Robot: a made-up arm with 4 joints.
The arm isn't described. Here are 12 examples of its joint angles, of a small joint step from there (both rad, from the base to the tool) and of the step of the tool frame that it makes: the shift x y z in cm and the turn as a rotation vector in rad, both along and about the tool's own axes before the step.
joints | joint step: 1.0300 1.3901 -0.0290 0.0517 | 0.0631 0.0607 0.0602 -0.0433
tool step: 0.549 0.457 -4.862 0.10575 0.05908 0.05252
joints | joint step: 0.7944 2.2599 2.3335 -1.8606 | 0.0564 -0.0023 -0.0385 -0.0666
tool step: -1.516 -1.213 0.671 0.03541 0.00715 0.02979
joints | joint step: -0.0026 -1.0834 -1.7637 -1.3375 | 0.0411 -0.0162 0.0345 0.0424
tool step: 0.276 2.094 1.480 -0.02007 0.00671 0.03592
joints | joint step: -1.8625 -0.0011 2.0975 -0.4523 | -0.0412 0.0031 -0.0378 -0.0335
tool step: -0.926 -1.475 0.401 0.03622 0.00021 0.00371
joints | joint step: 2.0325 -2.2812 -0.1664 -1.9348 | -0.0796 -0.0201 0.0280 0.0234
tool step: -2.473 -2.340 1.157 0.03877 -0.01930 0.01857
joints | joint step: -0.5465 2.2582 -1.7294 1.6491 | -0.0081 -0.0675 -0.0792 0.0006
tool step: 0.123 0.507 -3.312 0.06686 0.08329 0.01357
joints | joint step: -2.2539 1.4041 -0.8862 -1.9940 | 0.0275 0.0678 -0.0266 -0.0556
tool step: 0.080 -1.810 1.217 0.01945 -0.05489 -0.04399
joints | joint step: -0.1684 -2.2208 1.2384 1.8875 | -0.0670 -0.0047 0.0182 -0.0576
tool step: -0.866 0.885 1.112 0.07004 0.03632 -0.04346
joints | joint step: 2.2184 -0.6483 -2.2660 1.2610 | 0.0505 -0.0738 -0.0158 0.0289
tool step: 1.483 -1.458 -3.528 0.04807 0.05931 0.00633
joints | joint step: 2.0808 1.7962 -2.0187 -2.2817 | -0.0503 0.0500 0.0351 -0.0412
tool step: -0.491 2.925 -2.800 0.01608 0.06035 0.03337
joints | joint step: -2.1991 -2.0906 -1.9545 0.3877 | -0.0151 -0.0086 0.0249 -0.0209
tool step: 0.362 0.323 -1.172 0.02417 0.00784 0.02176
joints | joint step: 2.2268 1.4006 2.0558 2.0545 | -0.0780 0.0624 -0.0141 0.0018
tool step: 0.921 -1.962 -3.855 0.08912 -0.01569 0.03685
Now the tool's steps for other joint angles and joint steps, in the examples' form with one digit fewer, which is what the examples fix.
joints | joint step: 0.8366 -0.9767 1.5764 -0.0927 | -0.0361 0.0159 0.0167 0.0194
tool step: 0.15 -0.37 -0.59 -0.0039 -0.0268 0.0395
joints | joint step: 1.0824 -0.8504 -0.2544 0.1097 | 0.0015 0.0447 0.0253 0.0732
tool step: 0.70 0.79 0.30 -0.0850 0.0391 0.0303
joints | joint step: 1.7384 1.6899 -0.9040 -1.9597 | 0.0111 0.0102 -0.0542 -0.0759
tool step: 0.28 -0.33 0.58 0.0743 -0.0543 0.0083
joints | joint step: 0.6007 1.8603 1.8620 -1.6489 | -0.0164 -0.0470 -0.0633 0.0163
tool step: 0.13 0.01 1.45 -0.0577 -0.0694 -0.0226
